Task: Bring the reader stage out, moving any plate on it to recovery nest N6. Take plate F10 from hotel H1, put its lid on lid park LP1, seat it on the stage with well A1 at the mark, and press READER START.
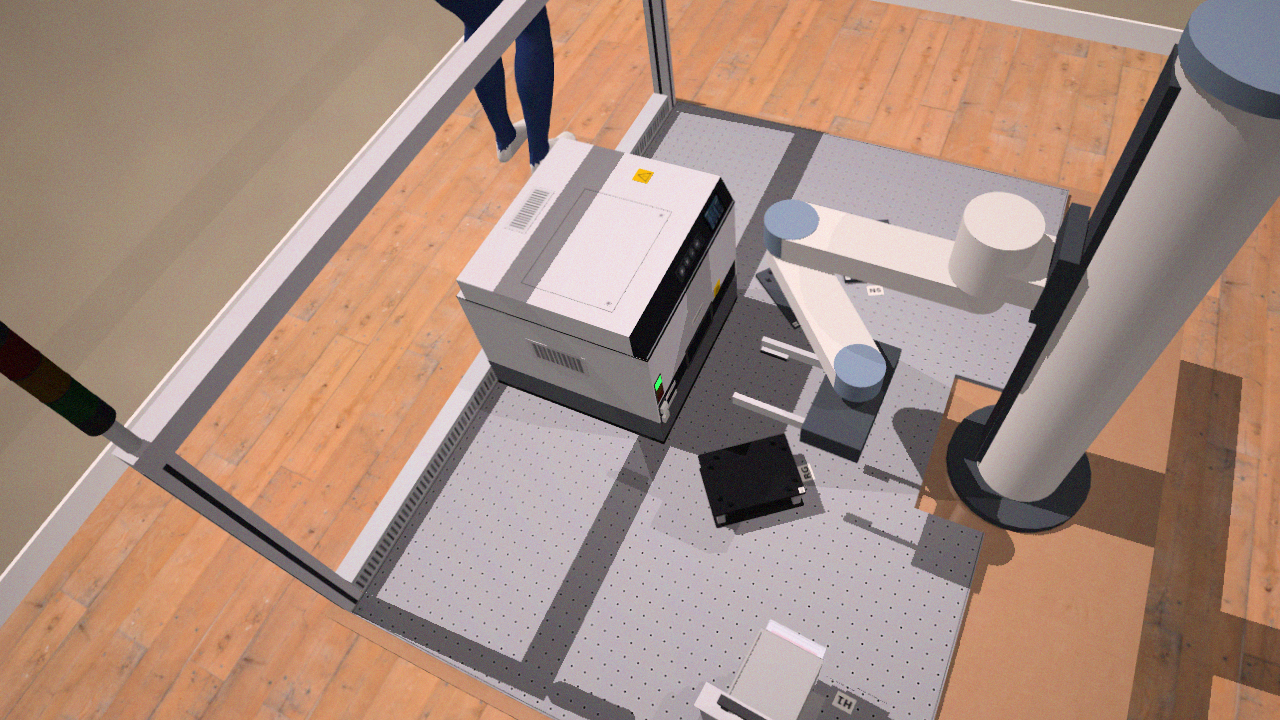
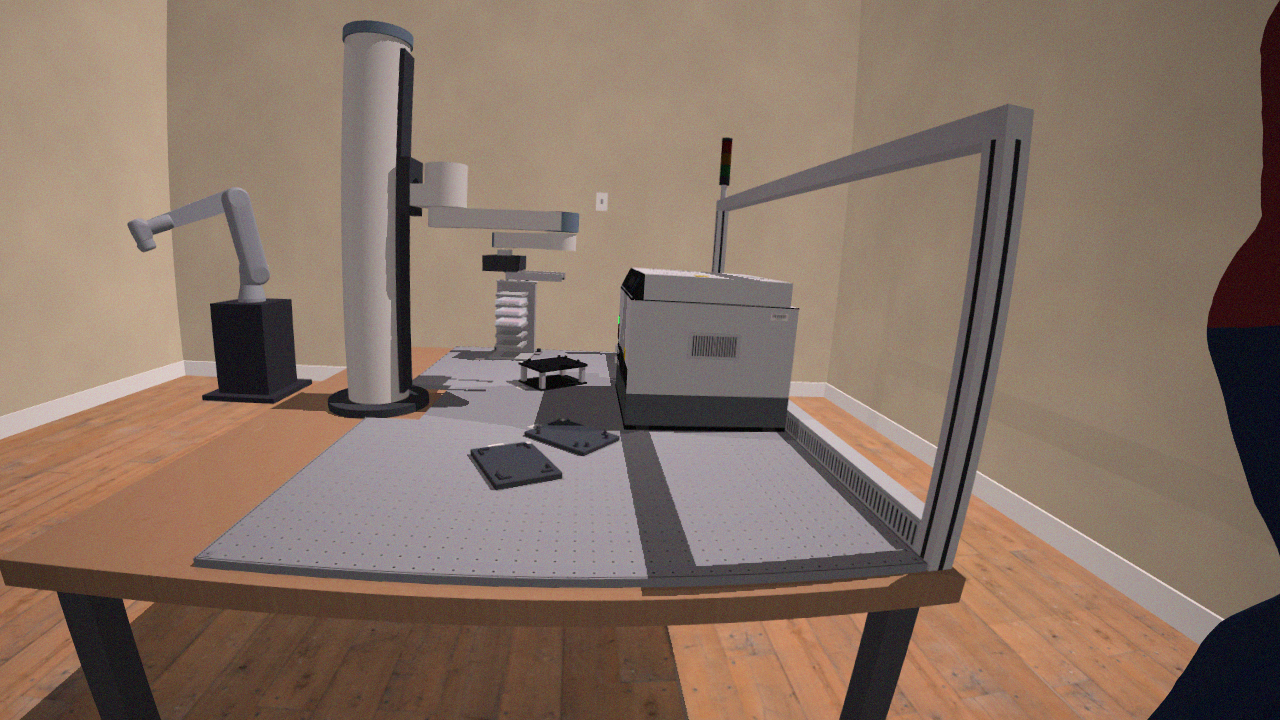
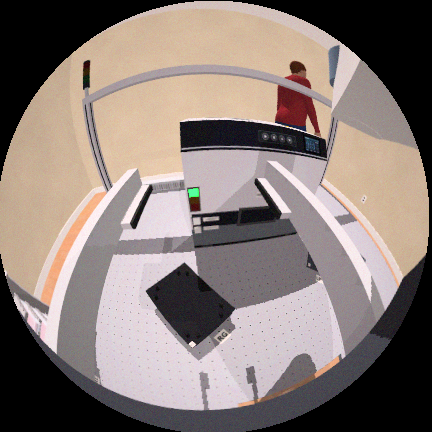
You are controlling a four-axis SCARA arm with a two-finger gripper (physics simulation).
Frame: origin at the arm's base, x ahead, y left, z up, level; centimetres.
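Seen in the pictures: gripper, fingertip midpoint: (image 1: 748, 369) (image 2: 563, 276) (image 3: 202, 172); arm's base, link origin: (image 1: 1016, 468) (image 2: 379, 403).
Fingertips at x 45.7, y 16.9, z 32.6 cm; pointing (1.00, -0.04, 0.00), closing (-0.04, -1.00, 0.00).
Note:
Offsets run from my fingertips to a thing's middle. "spot": to the spot under its first point.
My gripper (image 1: 753, 371) (image 2: 563, 276) (image 3: 202, 172) is open and empty, fingers apart and level, pointing at the reader's front from a short distance. The white reader {dx +34.5, dy -15.6, dz -14.0 cm} (image 1: 595, 259) (image 2: 707, 349) (image 3: 225, 172) has a lit green indicator {spot: dx +15.8, dy +1.9, dz -11.2 cm} (image 1: 657, 384) (image 3: 193, 192). Its dark front door {dx +16.1, dy -15.5, dz -20.1 cm} (image 3: 257, 215) looks closed; no stage shows outside it. The small buttons' labels are unreadable. Hotel H1 {dx -19.1, dy +42.5, dz -16.1 cm} (image 1: 776, 673) (image 2: 529, 313) stands beyond the RG stand, with several plates stacked in it. Plate F10 cannot be told apart. Two dark flat nests {spot: dx -5.5, dy -58.0, dz -30.1 cm} (image 2: 514, 465) {spot: dx +5.5, dy -42.5, dz -30.4 cm} (image 2: 577, 437) lie on the deck; which is N6 is unclear. LP1 cannot be identified.
The black raised RG stand (image 1: 751, 479) (image 2: 552, 364) (image 3: 190, 305) is below and beside the gripper. The arm column (image 1: 1109, 295) (image 2: 371, 214) stands at the deck edge. A metal frame (image 1: 349, 214) (image 2: 975, 340) (image 3: 205, 70) runs behind the reader. A person (image 1: 534, 80) (image 3: 296, 102) stands beyond it.

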